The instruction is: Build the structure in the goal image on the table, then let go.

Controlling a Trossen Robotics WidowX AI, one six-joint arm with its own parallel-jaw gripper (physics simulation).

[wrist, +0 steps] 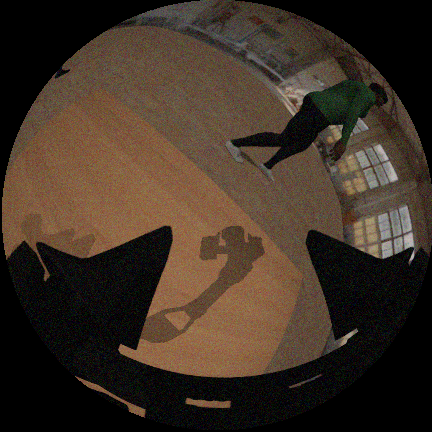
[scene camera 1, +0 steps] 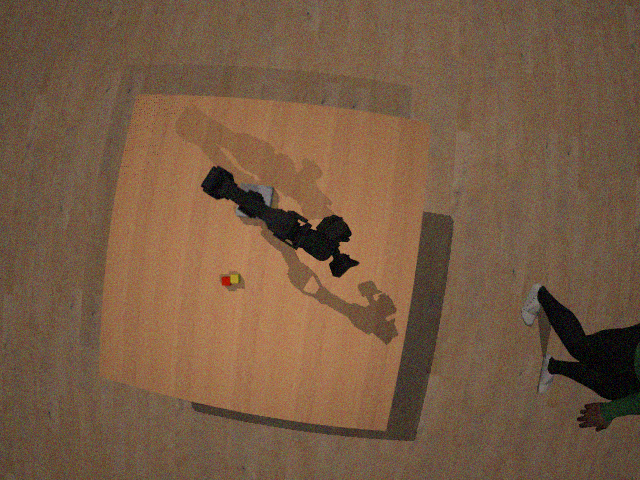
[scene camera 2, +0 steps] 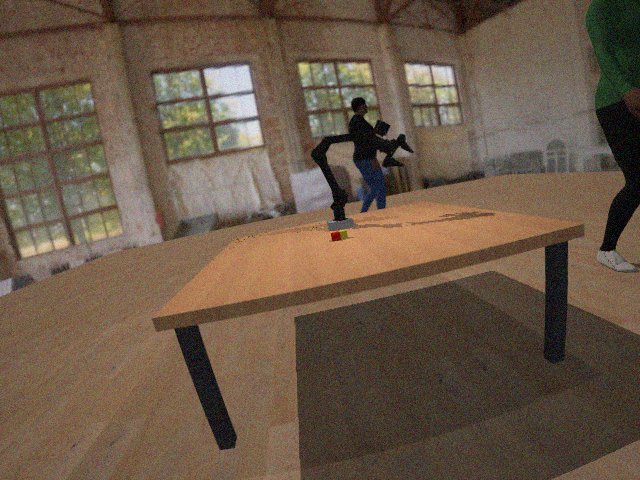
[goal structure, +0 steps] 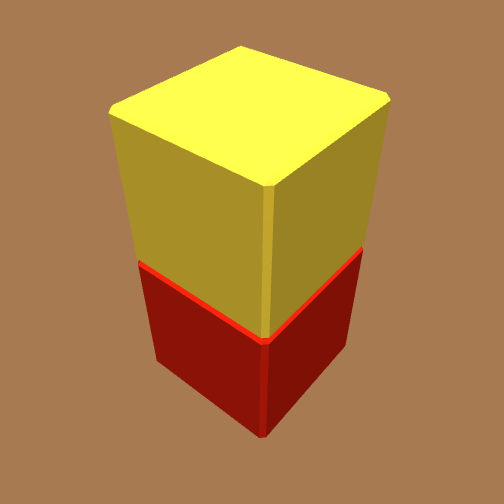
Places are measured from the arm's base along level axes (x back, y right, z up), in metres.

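Where they show: gripper, fingertip midpoint: (wrist: 243,235) (scene camera 1: 353,251) (scene camera 2: 408,159); arm's base, origin of the base link: (scene camera 2: 340,219).
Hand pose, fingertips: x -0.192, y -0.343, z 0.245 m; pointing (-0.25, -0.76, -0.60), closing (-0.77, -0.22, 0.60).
Observation:
Things, the pixels of their top centre, and the offset from my fingertips. Level surfaces: height alone.
- red block, middle of its top: (scene camera 1: 225,281) (scene camera 2: 335,232) dx -0.089, dy +0.471, dz -0.255 m
- yellow block, middle of its top: (scene camera 1: 234,278) (scene camera 2: 342,230) dx -0.081, dy +0.436, dz -0.255 m
- table, its level: dz -0.288 m
A red block (scene camera 1: 225,281) (scene camera 2: 335,236) and a yellow block (scene camera 1: 234,279) (scene camera 2: 343,235) sit side by side on the table (scene camera 1: 310,372) (scene camera 2: 258,273) (wrist: 125,165), touching or nearly so. In scene camera 1 the red one is at the left. The blocks do not show in the wrist view. My gripper (scene camera 2: 406,152) (wrist: 243,235) is wide open with nothing between its fingers. It is raised high above the table, well away from the blocks, toward the right in both scene views.
The arm's grey base (scene camera 1: 264,194) (scene camera 2: 340,224) stands on the table near the blocks. Arm shadows fall across the table top. A person in a green top (scene camera 2: 612,56) (wrist: 340,102) stands on the floor beyond the table. A person in black and jeans (scene camera 2: 373,180) stands behind the arm.

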